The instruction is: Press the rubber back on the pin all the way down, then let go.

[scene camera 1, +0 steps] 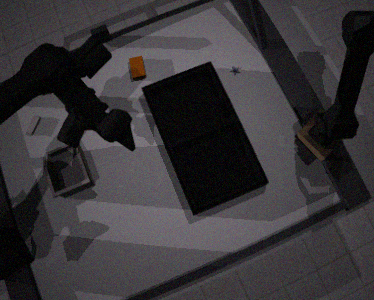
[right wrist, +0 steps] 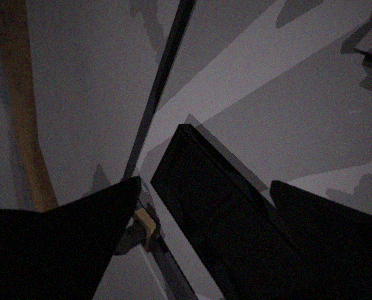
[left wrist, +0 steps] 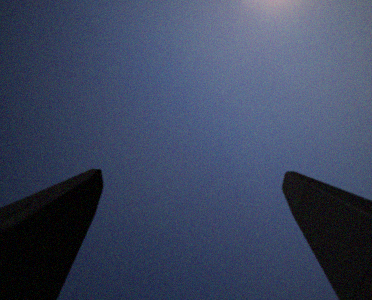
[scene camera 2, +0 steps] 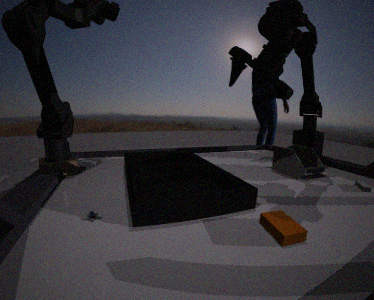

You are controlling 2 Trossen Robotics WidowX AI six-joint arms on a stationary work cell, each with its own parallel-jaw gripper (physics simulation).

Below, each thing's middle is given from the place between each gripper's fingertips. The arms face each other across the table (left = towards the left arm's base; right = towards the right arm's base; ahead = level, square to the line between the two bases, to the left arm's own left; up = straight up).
Now: the black tray (scene camera 1: pixel 212 156) 380 mm behind my left hand, 170 mm to the right of it and 630 mm below it. From my left hand the other things lie so: grey box (scene camera 1: pixel 67 172): 410 mm behind, 540 mm to the right, 620 mm below.
Now: the grey box 50 mm behind my right hand, 180 mm to the right of it and 170 mm below it. From my right hand the other things lie so: black tray 10 mm behind, 190 mm to the left, 190 mm below.
